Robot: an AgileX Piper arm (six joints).
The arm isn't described. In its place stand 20 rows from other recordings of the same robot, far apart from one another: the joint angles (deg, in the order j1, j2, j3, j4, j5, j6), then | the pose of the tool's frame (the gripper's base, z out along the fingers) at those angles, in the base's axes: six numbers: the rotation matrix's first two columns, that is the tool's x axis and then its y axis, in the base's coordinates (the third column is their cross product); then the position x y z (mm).
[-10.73 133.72 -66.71 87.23 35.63 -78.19] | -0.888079, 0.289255, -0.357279, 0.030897, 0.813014, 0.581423, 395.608, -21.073, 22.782
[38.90 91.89 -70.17 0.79 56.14 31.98] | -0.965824, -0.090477, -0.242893, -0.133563, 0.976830, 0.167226, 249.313, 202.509, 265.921
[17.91 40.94 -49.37 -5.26 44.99 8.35] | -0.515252, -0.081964, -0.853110, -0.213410, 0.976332, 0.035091, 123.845, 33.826, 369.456
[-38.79 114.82 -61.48 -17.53 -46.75 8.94] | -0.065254, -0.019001, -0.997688, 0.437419, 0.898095, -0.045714, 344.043, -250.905, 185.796
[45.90 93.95 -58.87 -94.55 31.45 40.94] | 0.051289, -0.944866, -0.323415, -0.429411, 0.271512, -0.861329, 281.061, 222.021, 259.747
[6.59 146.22 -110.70 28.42 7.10 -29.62] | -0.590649, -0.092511, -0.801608, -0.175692, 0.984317, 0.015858, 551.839, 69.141, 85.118
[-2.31 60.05 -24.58 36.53 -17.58 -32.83] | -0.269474, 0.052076, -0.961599, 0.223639, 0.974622, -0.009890, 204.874, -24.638, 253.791
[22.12 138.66 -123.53 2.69 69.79 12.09] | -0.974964, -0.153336, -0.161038, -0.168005, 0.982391, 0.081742, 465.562, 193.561, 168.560
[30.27 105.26 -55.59 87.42 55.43 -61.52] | -0.898045, -0.256990, -0.357030, -0.430873, 0.350269, 0.831661, 255.652, 235.885, 185.919
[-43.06 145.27 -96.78 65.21 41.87 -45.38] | -0.563290, 0.767823, -0.305209, 0.486728, 0.606845, 0.628358, 390.372, -289.324, 30.399
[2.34 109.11 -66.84 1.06 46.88 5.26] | -0.992943, 0.063763, -0.099991, 0.061660, 0.997809, 0.023989, 350.724, 15.562, 152.313
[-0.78 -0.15 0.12 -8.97 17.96 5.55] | -0.223154, -0.049060, -0.973548, 0.048918, 0.996911, -0.061450, 53.954, -5.110, 184.720
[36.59 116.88 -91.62 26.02 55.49 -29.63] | -0.586841, -0.719939, -0.370547, -0.809685, 0.524791, 0.262687, 325.645, 282.727, 210.138
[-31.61 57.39 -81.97 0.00 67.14 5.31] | -0.468459, 0.396977, -0.789275, 0.569934, 0.818410, 0.073358, 136.004, -83.703, 469.103
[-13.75 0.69 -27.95 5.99 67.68 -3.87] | -0.565700, 0.110029, -0.817238, 0.144438, 0.988958, 0.033167, -5.380, 10.361, 265.077
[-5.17 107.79 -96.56 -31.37 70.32 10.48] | -0.959017, 0.069622, -0.274663, 0.198392, 0.857077, -0.475457, 391.592, -80.217, 298.672
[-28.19 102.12 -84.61 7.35 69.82 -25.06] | -0.980700, 0.094364, -0.171240, 0.085613, 0.994650, 0.057801, 321.489, -159.911, 268.629
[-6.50 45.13 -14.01 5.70 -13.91 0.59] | -0.195566, 0.129620, -0.972087, 0.158116, 0.982426, 0.099189, 150.618, -19.348, 240.367
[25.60 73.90 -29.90 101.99 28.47 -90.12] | -0.643703, -0.080054, -0.761077, -0.603324, 0.664907, 0.440340, 193.884, 139.946, 220.961
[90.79 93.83 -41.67 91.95 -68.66 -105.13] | 0.074139, -0.874195, -0.479881, -0.365844, 0.423813, -0.828578, 81.058, 265.544, 207.020
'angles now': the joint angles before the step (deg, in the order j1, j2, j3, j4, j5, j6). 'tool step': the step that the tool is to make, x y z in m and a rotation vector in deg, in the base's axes. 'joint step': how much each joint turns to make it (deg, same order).
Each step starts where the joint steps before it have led.
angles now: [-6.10, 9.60, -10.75, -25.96, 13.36, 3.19]
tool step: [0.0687, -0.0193, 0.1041, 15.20, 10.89, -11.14]
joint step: [0.00, 29.84, -30.48, -0.95, 17.44, 14.57]
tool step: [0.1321, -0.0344, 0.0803, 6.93, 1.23, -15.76]
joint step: [-0.81, 33.56, -36.93, -9.58, 12.98, 17.53]
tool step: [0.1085, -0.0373, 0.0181, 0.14, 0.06, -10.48]
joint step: [-2.04, 26.34, -32.88, -3.89, 10.31, 3.11]
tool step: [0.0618, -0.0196, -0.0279, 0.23, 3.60, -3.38]
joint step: [-0.84, 16.62, -19.40, 0.38, 6.35, -2.80]
